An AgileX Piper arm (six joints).
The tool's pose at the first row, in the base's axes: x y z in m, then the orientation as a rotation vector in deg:
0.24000, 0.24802, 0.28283, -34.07, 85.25, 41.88
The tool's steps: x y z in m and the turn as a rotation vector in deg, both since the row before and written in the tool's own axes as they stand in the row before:
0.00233, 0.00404, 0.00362, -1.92, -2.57, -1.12
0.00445, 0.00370, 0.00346, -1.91, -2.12, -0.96
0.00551, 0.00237, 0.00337, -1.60, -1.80, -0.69
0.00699, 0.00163, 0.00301, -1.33, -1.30, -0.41
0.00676, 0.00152, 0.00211, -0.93, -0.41, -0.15
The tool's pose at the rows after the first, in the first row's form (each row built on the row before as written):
0.23926, 0.25355, 0.28091, -35.16, 81.88, 43.01
0.23858, 0.25895, 0.27693, -36.31, 78.97, 44.13
0.23892, 0.26363, 0.27190, -37.17, 76.54, 45.14
0.23976, 0.26787, 0.26543, -37.86, 74.76, 46.05
0.24022, 0.27139, 0.25911, -38.49, 74.02, 46.67

